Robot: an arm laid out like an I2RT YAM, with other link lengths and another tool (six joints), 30 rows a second.
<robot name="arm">
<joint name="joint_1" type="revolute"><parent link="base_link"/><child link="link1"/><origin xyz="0 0 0.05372"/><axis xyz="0 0 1"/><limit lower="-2.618" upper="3.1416"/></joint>
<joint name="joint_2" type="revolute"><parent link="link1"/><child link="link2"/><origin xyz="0.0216 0.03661 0.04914"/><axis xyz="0 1 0"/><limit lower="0" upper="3.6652"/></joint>
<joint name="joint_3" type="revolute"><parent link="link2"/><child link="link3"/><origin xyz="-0.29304 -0.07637 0"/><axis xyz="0 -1 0"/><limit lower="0" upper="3.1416"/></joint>
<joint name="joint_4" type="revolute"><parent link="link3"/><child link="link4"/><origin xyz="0.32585 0.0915 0.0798"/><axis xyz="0 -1 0"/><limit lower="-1.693" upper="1.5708"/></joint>
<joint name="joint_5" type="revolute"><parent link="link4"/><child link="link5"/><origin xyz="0.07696 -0.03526 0.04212"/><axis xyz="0 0 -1"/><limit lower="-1.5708" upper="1.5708"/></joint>
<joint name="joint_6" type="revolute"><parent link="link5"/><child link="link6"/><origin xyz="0.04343 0 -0.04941"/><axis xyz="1 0 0"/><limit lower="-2.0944" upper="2.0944"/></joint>
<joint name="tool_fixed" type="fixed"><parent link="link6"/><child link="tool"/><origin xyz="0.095 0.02 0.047" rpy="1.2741 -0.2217 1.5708"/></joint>
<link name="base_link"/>
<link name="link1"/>
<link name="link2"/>
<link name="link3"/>
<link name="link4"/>
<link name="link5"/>
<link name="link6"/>
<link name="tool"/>
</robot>
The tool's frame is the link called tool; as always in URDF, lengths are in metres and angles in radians.
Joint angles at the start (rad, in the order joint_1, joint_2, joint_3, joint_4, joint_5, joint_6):
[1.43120, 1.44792, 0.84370, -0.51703, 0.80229, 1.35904]
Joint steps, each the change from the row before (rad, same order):
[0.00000, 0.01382, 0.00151, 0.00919, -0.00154, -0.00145]
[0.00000, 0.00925, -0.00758, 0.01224, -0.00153, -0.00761]
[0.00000, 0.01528, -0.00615, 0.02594, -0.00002, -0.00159]
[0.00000, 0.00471, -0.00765, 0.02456, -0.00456, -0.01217]
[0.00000, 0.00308, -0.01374, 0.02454, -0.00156, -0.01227]
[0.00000, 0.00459, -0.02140, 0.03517, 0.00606, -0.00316]
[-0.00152, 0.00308, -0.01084, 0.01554, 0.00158, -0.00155]
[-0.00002, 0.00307, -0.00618, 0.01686, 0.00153, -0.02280]
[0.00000, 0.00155, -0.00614, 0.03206, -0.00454, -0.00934]
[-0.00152, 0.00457, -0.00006, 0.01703, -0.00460, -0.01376]
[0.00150, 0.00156, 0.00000, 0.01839, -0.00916, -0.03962]
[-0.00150, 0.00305, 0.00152, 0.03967, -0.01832, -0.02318]
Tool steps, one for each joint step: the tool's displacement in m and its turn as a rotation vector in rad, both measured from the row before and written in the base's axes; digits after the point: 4 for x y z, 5 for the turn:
[0.0002, 0.0023, -0.0038, -0.00399, 0.00152, 0.00158]
[-0.0002, 0.0005, -0.0055, -0.01008, 0.00051, 0.00545]
[0.0003, 0.0022, -0.0058, 0.00327, -0.00092, 0.00101]
[-0.0003, 0.0020, -0.0032, 0.00352, -0.00011, 0.00964]
[-0.0004, 0.0001, -0.0046, -0.00136, -0.00227, 0.00839]
[0.0001, -0.0017, -0.0062, 0.00596, -0.00730, -0.00078]
[0.0005, -0.0013, -0.0038, 0.00024, -0.00195, -0.00128]
[-0.0002, 0.0013, -0.0019, -0.00990, -0.00737, 0.01333]
[-0.0001, 0.0028, -0.0005, 0.01762, -0.00161, 0.00788]
[0.0004, 0.0027, -0.0006, 0.00244, -0.00110, 0.00913]
[-0.0015, 0.0049, 0.0002, -0.01204, -0.00456, 0.03023]
[-0.0003, 0.0071, 0.0016, 0.02266, 0.00362, 0.02225]

